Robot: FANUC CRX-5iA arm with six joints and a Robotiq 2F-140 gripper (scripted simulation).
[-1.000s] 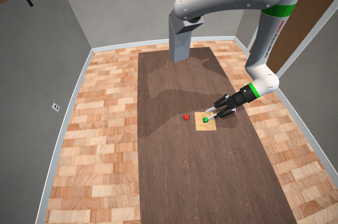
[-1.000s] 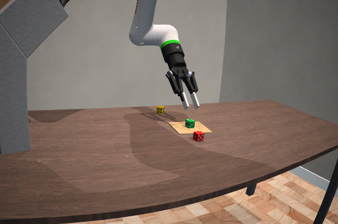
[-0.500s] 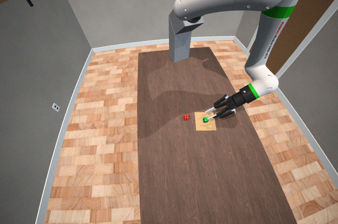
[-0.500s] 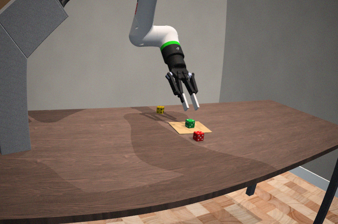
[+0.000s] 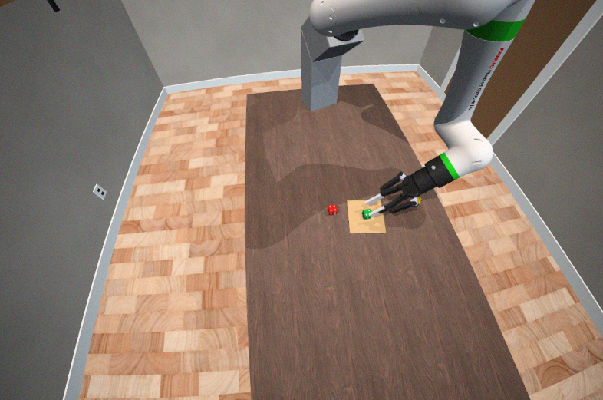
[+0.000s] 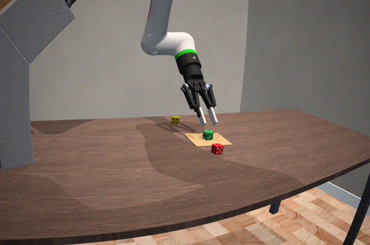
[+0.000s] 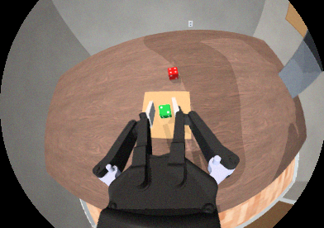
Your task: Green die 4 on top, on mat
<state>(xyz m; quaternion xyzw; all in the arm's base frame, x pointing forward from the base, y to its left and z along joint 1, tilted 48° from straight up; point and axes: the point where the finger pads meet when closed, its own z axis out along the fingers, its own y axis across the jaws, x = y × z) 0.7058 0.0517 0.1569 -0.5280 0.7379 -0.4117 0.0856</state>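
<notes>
The green die lies 7 cm below my hand and 2 cm to the right of it. From my hand the other things lie so: tan mat: 8 cm below, 2 cm to the right; then yellow die: 20 cm to the left, 7 cm below, 5 cm behind; then red die: 15 cm to the right, 7 cm below, 2 cm behind.
</notes>
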